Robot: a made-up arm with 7 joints. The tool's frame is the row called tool. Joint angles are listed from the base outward.
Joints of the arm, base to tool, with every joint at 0 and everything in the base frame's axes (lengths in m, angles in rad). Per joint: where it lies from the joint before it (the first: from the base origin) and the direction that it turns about. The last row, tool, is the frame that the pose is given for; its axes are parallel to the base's.
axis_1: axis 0 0 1 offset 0.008 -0.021 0.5
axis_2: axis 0 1 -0.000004 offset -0.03 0.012 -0.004
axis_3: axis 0 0 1 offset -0.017 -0.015 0.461
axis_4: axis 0 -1 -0.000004 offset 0.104 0.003 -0.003
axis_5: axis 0 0.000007 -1 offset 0.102 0.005 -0.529
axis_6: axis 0 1 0.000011 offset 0.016 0.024 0.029
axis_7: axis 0 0.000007 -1 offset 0.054 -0.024 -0.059
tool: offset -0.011 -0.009 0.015
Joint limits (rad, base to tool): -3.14..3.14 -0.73..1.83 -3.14..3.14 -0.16..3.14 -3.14..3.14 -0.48..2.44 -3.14..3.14
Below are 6 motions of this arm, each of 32 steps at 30 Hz.
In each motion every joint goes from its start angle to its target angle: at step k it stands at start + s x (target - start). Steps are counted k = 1, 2, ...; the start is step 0. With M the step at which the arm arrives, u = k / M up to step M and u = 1 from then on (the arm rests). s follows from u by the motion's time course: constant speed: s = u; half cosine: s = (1 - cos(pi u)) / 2; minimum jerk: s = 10 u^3 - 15 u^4 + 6 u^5.
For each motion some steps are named. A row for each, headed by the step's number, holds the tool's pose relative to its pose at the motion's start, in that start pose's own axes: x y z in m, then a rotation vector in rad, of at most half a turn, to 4 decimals.
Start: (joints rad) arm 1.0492 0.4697 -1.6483 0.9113 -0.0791 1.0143 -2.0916
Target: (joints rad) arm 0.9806 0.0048 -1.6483 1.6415 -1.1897 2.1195 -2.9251
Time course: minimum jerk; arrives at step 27
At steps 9, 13, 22, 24, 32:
9: -0.0427 0.0027 0.0578 0.1422 0.0531 0.2492
13: -0.1106 0.0344 0.1238 0.3462 0.1039 0.4436
22: -0.2673 0.1786 0.2189 0.7404 -0.0039 0.4750
24: -0.2787 0.1931 0.2235 0.7628 -0.0268 0.4621
32: -0.2823 0.1979 0.2249 0.7697 -0.0346 0.4576

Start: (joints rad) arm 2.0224 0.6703 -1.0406 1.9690 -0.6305 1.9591 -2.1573
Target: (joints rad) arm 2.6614 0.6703 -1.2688 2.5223 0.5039 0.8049 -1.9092
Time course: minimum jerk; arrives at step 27
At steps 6, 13, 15, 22, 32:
6: 0.0118 0.0254 0.0458 -0.1784 0.0178 -0.0075
13: 0.0935 0.2182 0.2479 -1.1083 0.0412 -0.0483
15: 0.1282 0.3089 0.2970 -1.4411 0.0079 -0.0572
22: 0.2155 0.5637 0.3445 -2.2562 -0.2323 -0.0429
32: 0.2263 0.5983 0.3421 -2.3592 -0.2865 -0.0352

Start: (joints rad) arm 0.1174 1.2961 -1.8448 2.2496 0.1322 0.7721 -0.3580
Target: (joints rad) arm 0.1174 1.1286 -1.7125 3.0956 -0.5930 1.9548 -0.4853
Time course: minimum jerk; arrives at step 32
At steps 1, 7, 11, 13, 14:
1: 0.0001 0.0000 0.0001 0.0000 0.0001 0.0002
7: 0.0132 -0.0068 0.0238 -0.0120 0.0348 0.0395
11: 0.0341 -0.0236 0.0766 -0.0511 0.1116 0.1041
13: 0.0431 -0.0367 0.1144 -0.0859 0.1668 0.1325
14: 0.0462 -0.0444 0.1356 -0.1068 0.1977 0.1422

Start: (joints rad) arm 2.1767 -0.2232 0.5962 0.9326 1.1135 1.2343 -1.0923
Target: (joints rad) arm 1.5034 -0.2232 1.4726 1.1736 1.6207 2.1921 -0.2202
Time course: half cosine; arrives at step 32
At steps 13, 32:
13: 0.0455 0.0508 -0.0635 0.3599 0.1228 -0.2621
32: 0.1141 0.1376 -0.1551 0.9251 0.6621 -0.5801

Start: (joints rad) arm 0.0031 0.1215 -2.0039 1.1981 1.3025 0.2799 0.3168
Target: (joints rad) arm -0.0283 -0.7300 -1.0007 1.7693 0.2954 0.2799 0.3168
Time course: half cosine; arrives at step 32
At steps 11, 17, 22, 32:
11: -0.0818 0.0559 -0.0354 0.0663 0.2858 0.1818
17: -0.1310 0.1453 0.0075 0.2912 0.5208 0.3219
22: -0.1084 0.2237 0.0922 0.5573 0.6162 0.3792
32: -0.0192 0.2814 0.1988 0.8520 0.6087 0.3786

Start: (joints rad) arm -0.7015 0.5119 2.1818 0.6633 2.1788 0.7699 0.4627
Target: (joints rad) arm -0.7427 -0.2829 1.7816 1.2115 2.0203 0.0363 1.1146
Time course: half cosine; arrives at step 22
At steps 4, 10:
4: 0.0022 0.0248 -0.0037 0.0660 -0.0837 -0.0081
10: -0.0062 0.1259 -0.0071 0.4146 -0.3979 -0.0114

